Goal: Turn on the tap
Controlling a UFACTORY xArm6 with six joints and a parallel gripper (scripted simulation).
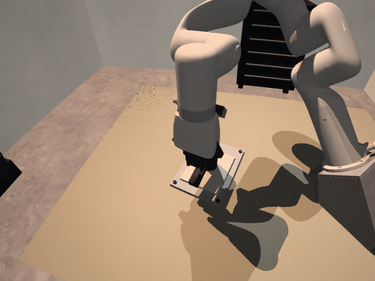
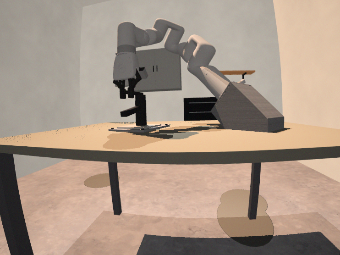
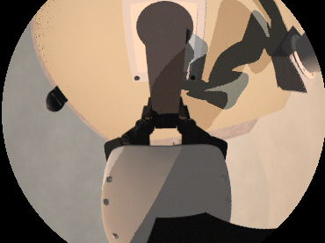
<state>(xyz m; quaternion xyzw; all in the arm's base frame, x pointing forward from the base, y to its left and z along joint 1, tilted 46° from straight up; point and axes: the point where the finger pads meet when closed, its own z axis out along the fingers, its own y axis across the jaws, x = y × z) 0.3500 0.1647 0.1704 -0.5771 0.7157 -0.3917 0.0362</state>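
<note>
Right now my hand is 30 mm past the tap lever and 60 mm to the left of it.
</note>
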